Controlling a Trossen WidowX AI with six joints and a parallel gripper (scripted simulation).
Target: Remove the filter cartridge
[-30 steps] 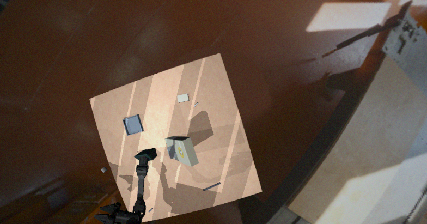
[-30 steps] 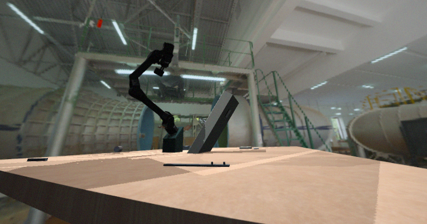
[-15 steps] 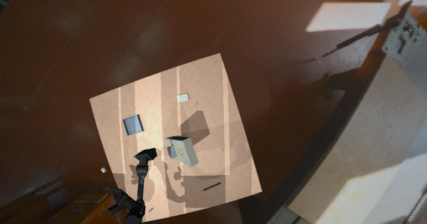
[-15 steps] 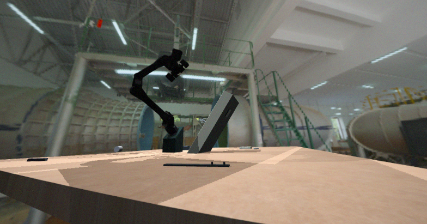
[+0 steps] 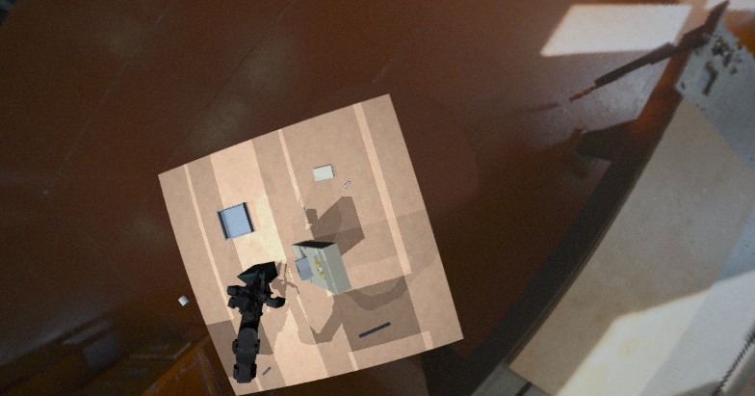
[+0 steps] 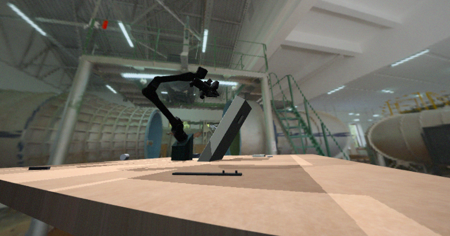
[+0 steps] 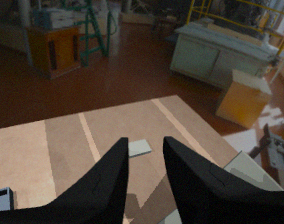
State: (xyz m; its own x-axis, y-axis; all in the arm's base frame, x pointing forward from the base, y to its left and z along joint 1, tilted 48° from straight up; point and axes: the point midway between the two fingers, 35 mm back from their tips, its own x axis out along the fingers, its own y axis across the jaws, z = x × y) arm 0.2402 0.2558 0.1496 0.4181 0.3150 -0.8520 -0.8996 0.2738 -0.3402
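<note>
Right now my gripper tip is 150 mm short of the round grey filter cartridge, 100 mm to the left of it and 190 mm above it. The rest, counted from my gripper tip: grey tray 290 mm behind, 190 mm to the left, 430 mm below; then grey bracket 50 mm ahead, 90 mm to the right, 280 mm below; then grey service panel 100 mm ahead, 100 mm to the right, 260 mm below.
</note>
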